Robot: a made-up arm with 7 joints.
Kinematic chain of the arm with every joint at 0, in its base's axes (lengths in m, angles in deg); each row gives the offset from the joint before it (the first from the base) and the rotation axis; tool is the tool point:
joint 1: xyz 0 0 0 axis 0 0.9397 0.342
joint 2: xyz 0 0 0 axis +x
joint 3: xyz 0 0 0 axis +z
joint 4: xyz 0.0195 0 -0.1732 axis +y
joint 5: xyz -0.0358 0 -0.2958 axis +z
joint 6: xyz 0 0 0 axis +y
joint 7: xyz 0 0 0 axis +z
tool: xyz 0 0 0
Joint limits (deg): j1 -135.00..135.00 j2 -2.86..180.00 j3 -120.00..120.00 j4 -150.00..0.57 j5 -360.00..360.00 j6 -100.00..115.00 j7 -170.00..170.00
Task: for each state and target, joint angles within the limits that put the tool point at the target. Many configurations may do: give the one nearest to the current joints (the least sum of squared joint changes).
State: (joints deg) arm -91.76 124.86 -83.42 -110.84 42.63 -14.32 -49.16
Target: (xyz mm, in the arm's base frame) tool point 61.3 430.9 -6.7
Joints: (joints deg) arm -73.54 128.55 -120.00 -60.71 42.63 -14.32 -49.16
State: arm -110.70 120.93 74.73 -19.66 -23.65 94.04 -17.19
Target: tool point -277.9 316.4 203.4
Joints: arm -85.01 132.42 64.53 -29.90 -23.65 94.04 -17.19
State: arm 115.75 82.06 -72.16 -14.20 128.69 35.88 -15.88
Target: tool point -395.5 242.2 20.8
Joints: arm 90.88 69.20 -64.48 -35.24 128.69 35.88 -15.88
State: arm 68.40 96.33 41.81 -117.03 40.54 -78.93 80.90
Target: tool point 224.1 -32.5 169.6
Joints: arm 36.49 110.71 73.73 -125.45 40.54 -78.93 80.90
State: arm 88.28 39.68 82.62 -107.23 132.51 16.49 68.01
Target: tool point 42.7 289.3 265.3
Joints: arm 94.92 67.39 119.86 -82.61 132.51 16.49 68.01
